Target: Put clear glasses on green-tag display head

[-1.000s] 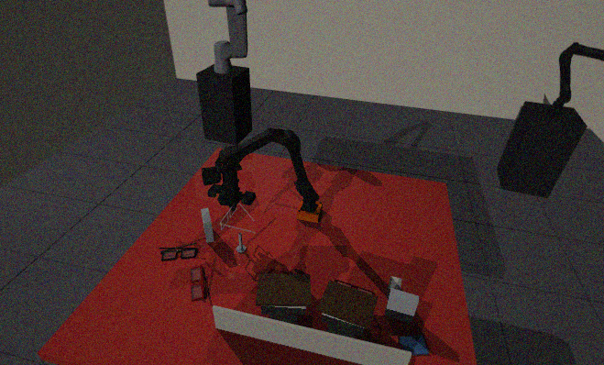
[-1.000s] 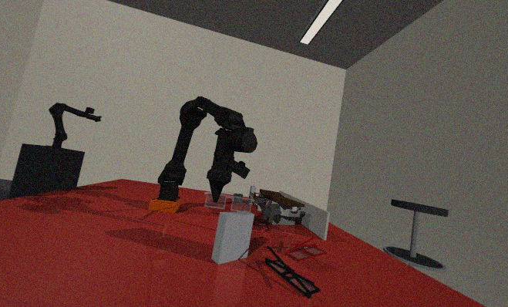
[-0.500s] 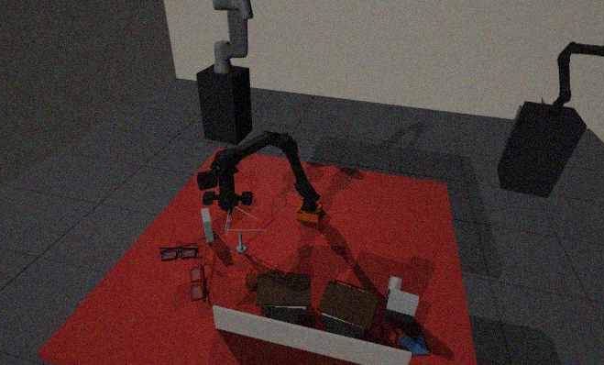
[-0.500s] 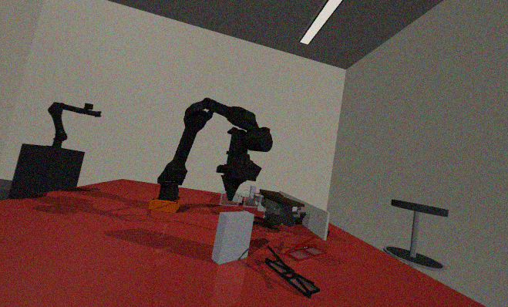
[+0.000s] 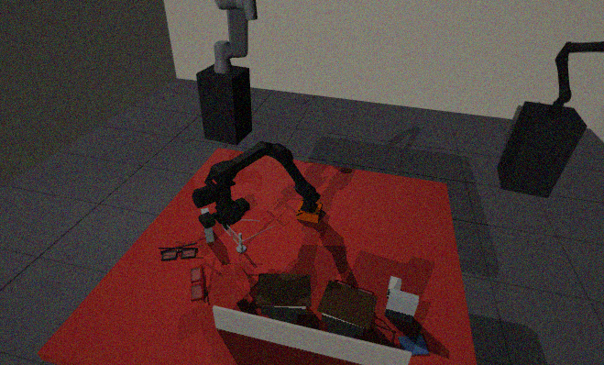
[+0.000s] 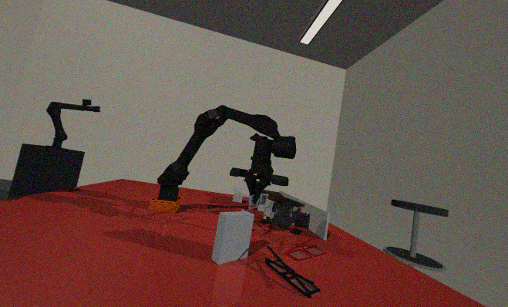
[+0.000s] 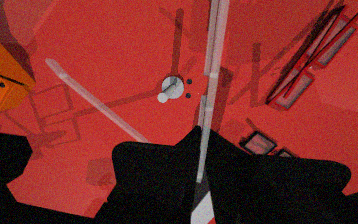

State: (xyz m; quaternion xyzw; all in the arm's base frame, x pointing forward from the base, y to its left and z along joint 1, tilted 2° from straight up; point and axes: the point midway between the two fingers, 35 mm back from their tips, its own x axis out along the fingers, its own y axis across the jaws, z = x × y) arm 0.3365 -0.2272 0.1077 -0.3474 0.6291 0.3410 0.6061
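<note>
Now: gripper tip 3 cm past the small stand, 4 cm to the right of it and 10 cm above it. Also, from my gripper tip: blue card (16 cm ahead, 74 cm to the left, 12 cm below); white board (29 cm ahead, 42 cm to the left, 6 cm below).
</note>
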